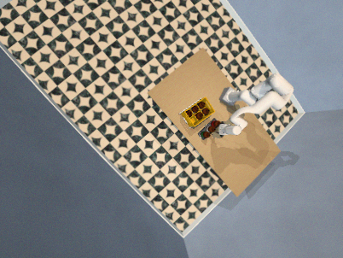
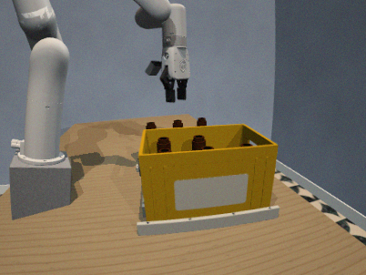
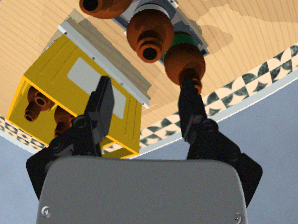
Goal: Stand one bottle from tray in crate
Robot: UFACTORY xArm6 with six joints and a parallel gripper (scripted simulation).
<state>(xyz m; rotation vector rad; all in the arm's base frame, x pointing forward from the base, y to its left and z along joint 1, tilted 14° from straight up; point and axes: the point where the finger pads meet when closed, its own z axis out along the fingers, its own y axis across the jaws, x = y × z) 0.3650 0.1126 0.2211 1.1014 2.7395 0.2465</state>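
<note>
Now: the grey tray 23 cm below my hand. Round my hand: yellow crate (1 cm ahead, 24 cm to the right, 16 cm below).
</note>
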